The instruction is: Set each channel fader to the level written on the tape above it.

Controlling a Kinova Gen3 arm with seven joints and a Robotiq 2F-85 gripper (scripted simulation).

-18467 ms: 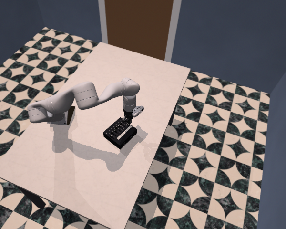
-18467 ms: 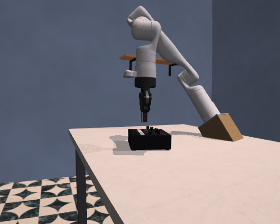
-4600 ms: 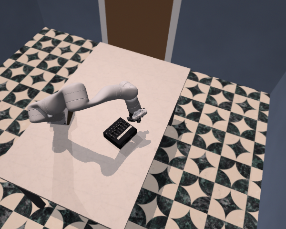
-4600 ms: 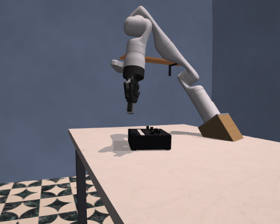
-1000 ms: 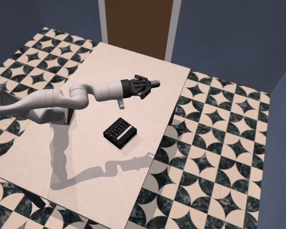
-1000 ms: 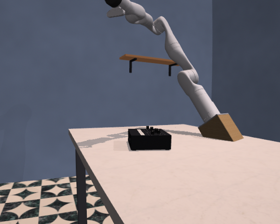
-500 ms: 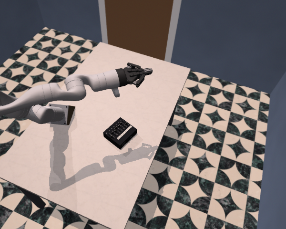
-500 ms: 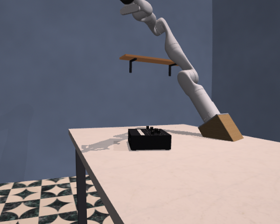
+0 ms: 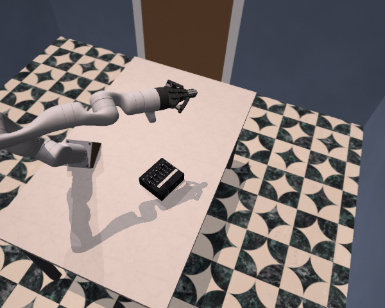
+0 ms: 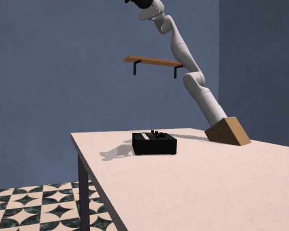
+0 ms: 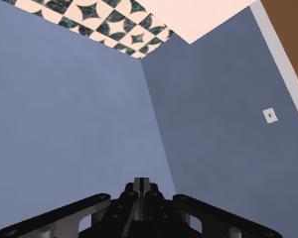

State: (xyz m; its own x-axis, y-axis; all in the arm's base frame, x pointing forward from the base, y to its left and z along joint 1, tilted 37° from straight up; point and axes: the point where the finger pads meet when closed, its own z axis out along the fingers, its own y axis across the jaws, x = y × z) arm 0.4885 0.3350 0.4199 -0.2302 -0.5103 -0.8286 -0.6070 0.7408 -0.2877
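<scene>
Now: the channel 6 cap 160 mm behind my hand, 60 mm to the right of it and 510 mm below it. The rest, counted from my hand: channel 1 cap (90 mm behind, 30 mm to the left, 510 mm below); then channel 2 cap (120 mm behind, 20 mm to the left, 510 mm below); then channel 3 cap (130 mm behind, 510 mm below).
</scene>
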